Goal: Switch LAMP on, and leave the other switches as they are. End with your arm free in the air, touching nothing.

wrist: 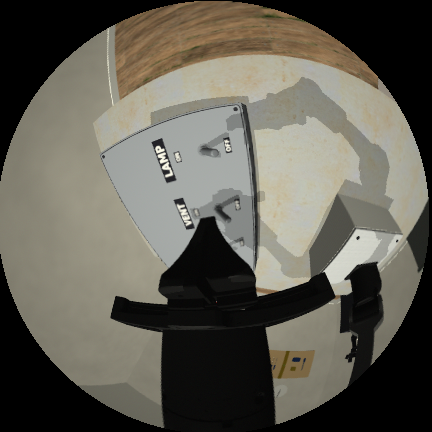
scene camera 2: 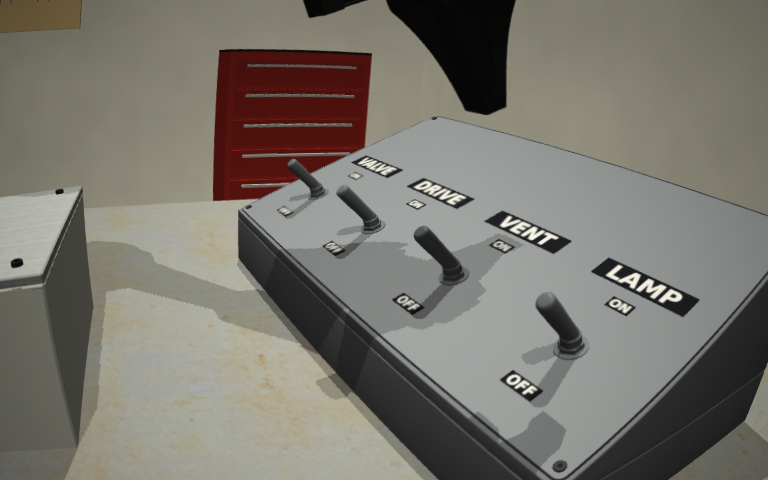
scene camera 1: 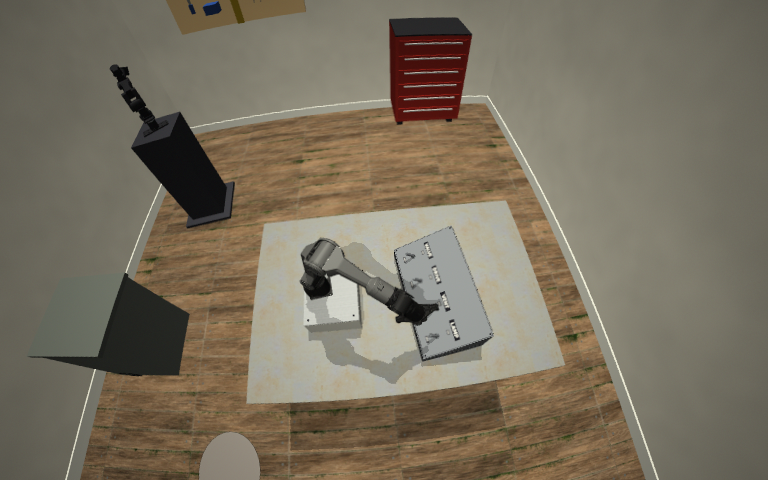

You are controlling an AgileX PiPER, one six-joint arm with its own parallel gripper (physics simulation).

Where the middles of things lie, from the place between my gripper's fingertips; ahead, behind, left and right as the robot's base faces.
I see the grey switch panel (scene camera 2: 458, 364) 120 mm ahead of my hand, 130 mm to the left of it and 140 mm below it.
